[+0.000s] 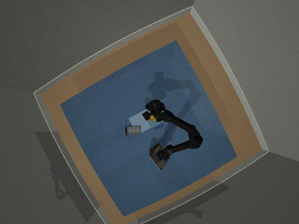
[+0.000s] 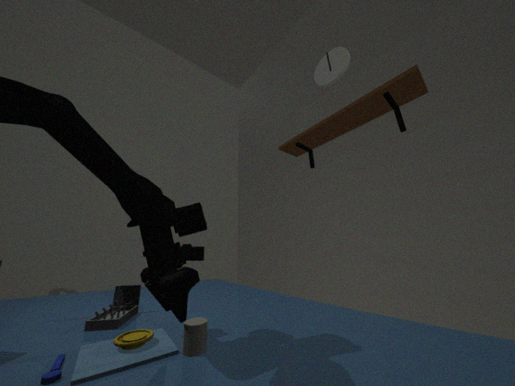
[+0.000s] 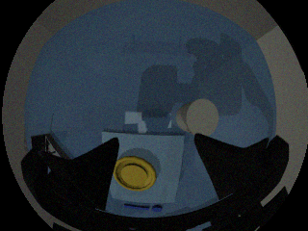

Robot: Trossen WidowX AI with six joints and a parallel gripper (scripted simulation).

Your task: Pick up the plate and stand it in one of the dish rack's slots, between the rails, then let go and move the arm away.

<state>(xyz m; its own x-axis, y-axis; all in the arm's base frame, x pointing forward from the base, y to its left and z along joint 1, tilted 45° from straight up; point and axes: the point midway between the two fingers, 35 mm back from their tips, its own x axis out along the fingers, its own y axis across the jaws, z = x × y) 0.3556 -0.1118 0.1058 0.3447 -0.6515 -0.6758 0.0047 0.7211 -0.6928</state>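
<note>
Now: gripper tip 6 cm past the yellow plate, 4 cm to the right of it and 4 cm above it. Round my gripper tip: beige cup 5 cm to the right, 3 cm below, 2 cm ahead; then light-blue board 8 cm behind, 5 cm below, 3 cm to the left; then blue spoon 18 cm behind, 5 cm below, 3 cm to the left.
</note>
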